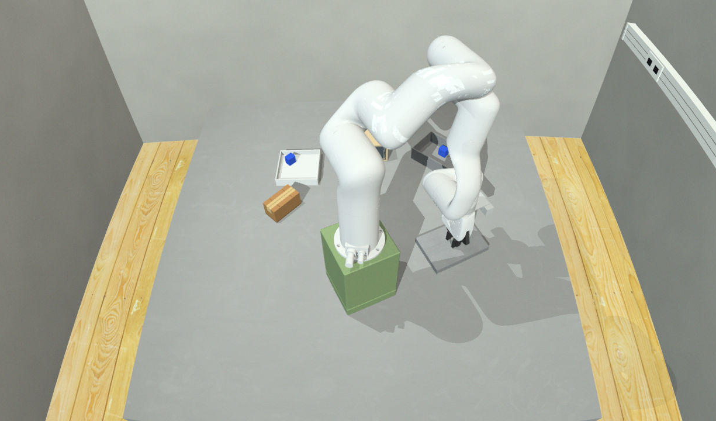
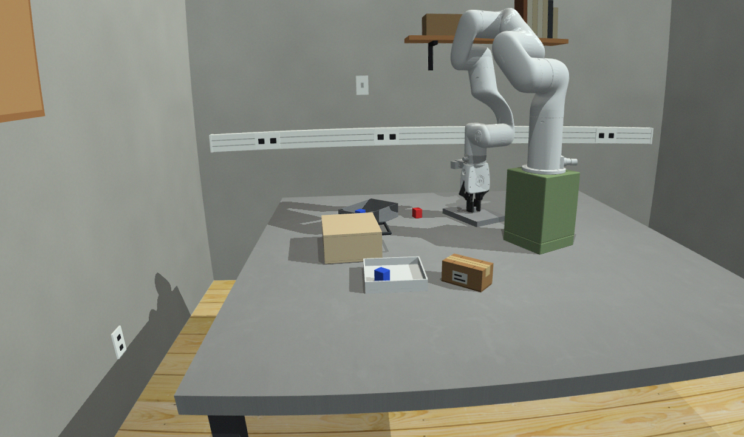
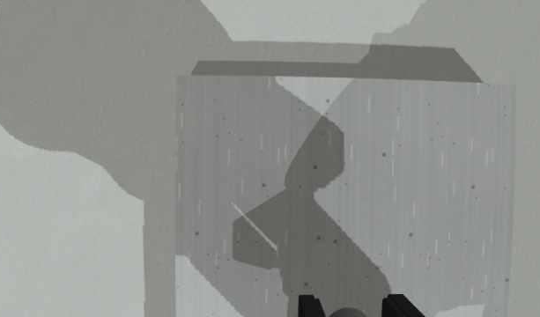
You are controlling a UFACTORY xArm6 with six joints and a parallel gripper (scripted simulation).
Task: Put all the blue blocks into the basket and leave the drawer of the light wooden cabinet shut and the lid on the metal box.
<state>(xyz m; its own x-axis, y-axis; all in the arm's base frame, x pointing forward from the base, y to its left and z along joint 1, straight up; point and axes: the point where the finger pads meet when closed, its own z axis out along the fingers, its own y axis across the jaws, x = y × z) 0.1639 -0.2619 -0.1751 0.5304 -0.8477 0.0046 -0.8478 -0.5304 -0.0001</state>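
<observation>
The grey metal lid is 30 mm below my hand. Also, from my hand: light wooden cabinet 380 mm ahead, 340 mm to the left; dark metal box 360 mm ahead, 40 mm to the left, 20 mm below; red block 200 mm ahead, 30 mm below.
</observation>
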